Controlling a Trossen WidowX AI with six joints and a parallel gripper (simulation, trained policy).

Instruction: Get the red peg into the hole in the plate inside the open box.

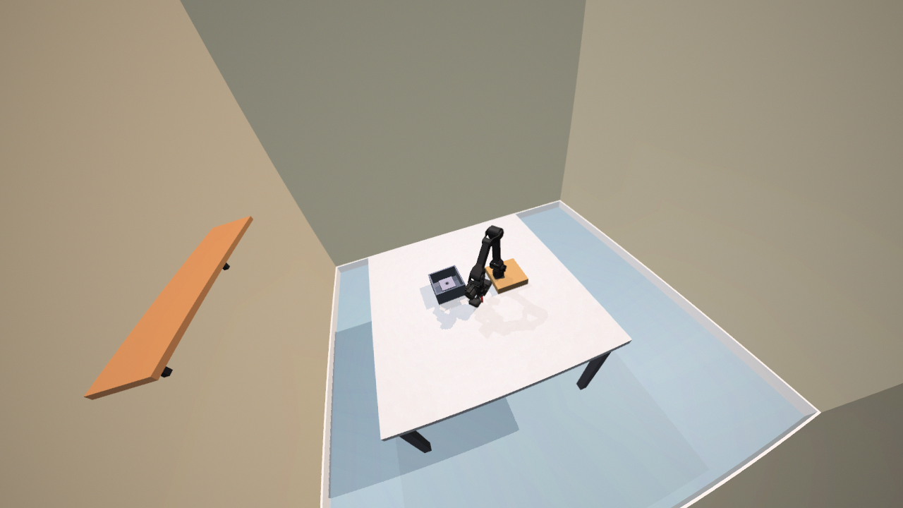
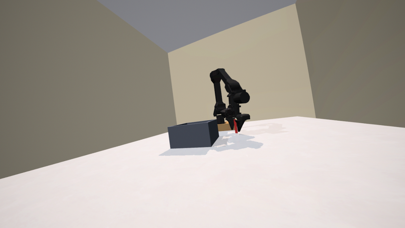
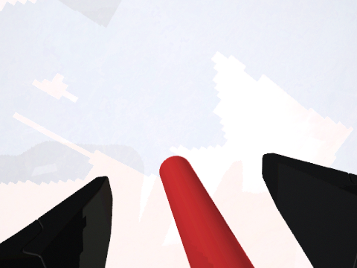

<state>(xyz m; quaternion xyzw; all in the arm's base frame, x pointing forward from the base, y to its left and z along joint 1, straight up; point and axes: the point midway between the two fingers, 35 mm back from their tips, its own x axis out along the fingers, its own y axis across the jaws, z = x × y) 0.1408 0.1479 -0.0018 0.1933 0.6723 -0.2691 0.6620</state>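
My gripper tip is 200 mm short of the plate, 140 mm to the left of it and 30 mm below it. Also, from my gripper tip: dark box (200 mm ahead, 140 mm to the right, 10 mm above); then red peg (30 mm above).
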